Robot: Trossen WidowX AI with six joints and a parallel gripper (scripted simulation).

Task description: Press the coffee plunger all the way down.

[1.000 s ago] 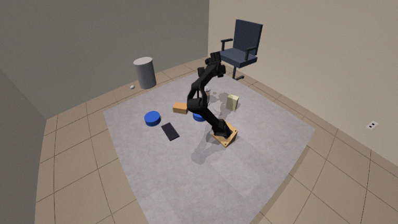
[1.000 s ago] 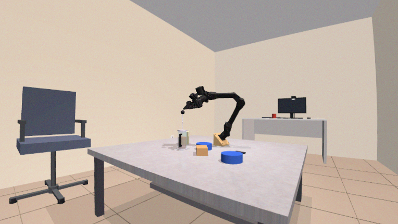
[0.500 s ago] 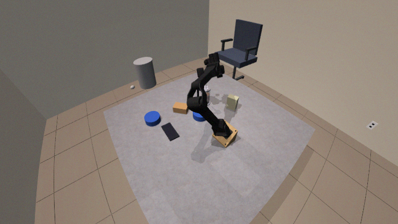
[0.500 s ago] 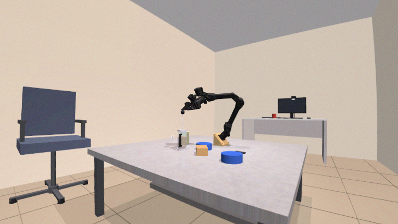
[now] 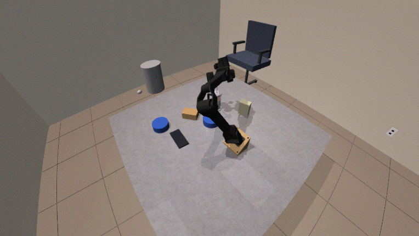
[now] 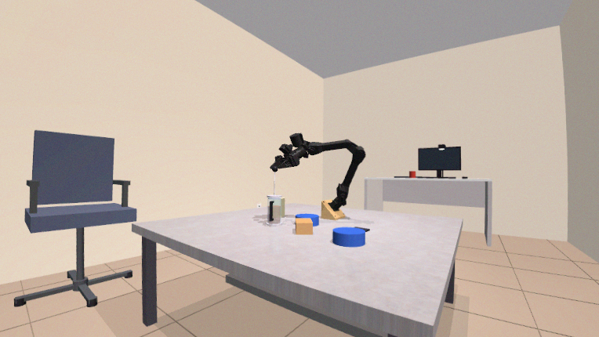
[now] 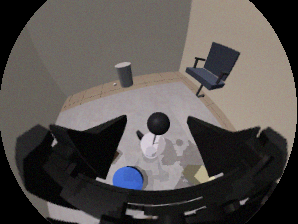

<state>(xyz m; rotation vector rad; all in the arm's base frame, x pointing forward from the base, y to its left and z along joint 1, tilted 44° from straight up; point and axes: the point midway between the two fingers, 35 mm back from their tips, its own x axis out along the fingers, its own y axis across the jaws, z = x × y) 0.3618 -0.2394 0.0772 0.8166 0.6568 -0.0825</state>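
Now: gripper tip 10 mm short of the glass coffee press, 10 mm to the right of it and 150 mm above it. Round my gripper tip: orange block 30 mm ahead, 220 mm to the left, 260 mm below; black slab 110 mm behind, 400 mm to the left, 280 mm below.
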